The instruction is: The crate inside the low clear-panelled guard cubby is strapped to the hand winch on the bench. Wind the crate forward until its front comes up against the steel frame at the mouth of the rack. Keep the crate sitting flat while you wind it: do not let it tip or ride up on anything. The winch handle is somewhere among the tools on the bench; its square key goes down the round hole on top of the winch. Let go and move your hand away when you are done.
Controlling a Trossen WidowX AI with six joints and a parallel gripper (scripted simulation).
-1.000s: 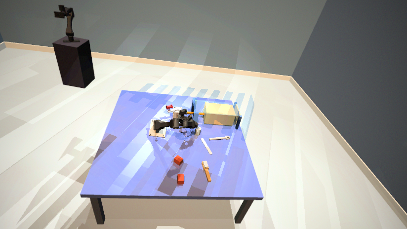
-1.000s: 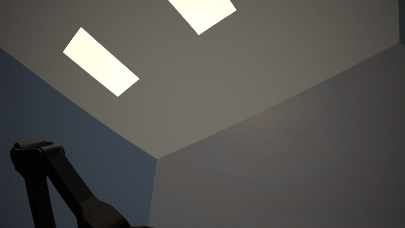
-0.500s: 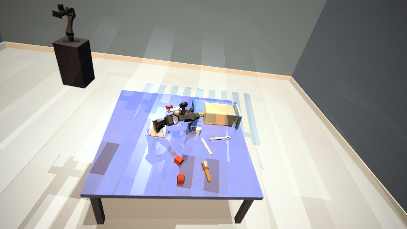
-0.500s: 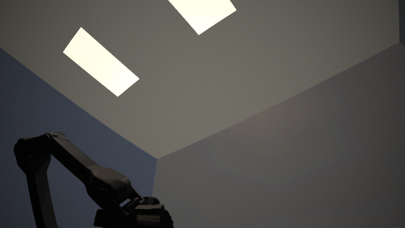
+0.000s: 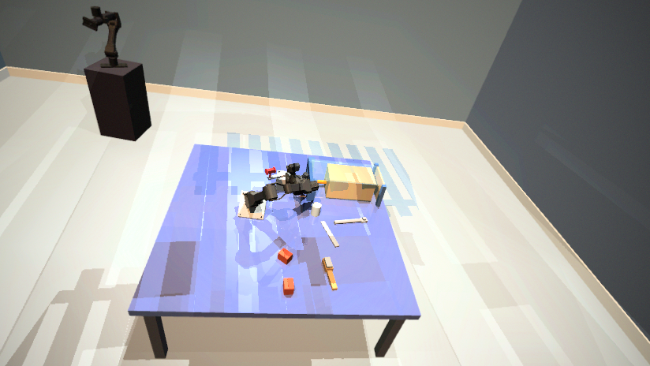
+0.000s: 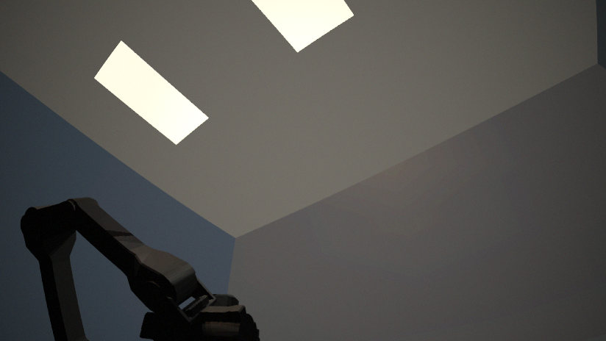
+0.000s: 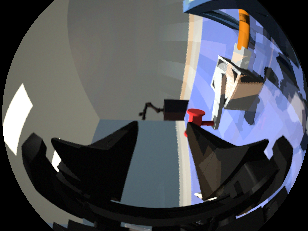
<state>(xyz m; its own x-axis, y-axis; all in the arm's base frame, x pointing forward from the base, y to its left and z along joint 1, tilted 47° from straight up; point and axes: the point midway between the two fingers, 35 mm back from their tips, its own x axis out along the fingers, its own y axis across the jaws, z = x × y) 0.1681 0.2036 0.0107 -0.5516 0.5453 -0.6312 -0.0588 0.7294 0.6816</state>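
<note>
My gripper tip is now 10 cm past the red piece, 9 cm above it and 5 cm to the right of it. Round my gripper tip: blue steel frame (14 cm to the left, 14 cm ahead, 12 cm below); grey winch (19 cm below, 10 cm to the left, 3 cm behind); winch handle (12 cm below, 8 cm to the left, 7 cm behind).
</note>
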